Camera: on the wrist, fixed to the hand. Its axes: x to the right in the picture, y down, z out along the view.
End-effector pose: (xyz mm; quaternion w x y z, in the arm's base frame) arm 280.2 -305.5 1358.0 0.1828 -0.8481 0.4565 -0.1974
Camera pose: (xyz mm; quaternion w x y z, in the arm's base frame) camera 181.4 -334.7 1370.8 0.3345 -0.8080 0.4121 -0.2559
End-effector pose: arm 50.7 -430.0 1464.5 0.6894 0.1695 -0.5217 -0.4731
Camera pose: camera 144.3 -388.9 1482.9 0.6396 0.2759 -0.6086 -0.3800
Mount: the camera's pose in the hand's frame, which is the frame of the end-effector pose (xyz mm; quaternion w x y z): -23.1 78.2 -64.3 0.9850 0.1715 -0.0198 -0.0001
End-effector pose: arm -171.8 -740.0 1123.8 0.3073 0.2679 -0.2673 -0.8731
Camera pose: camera -85.0 -796.0 1134.3 0.2514 0.2993 -0.4191 -0.8195
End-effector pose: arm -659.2 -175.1 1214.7 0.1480 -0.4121 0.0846 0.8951
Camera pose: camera -625.3 -270.8 1193.1 0.2182 -0.3628 0.2339 0.8753
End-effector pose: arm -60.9 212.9 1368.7 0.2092 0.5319 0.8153 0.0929
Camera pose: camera -16.4 229.1 1461.1 0.1310 0.5615 0.8149 -0.0589
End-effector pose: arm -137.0 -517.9 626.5 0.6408 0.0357 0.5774 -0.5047
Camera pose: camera -124.4 -425.3 581.2 0.6364 0.1350 0.4695 -0.5969
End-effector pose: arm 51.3 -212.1 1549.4 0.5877 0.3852 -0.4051 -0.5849
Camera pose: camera 140.5 -188.9 1597.2 0.5047 0.4687 -0.5109 -0.5143
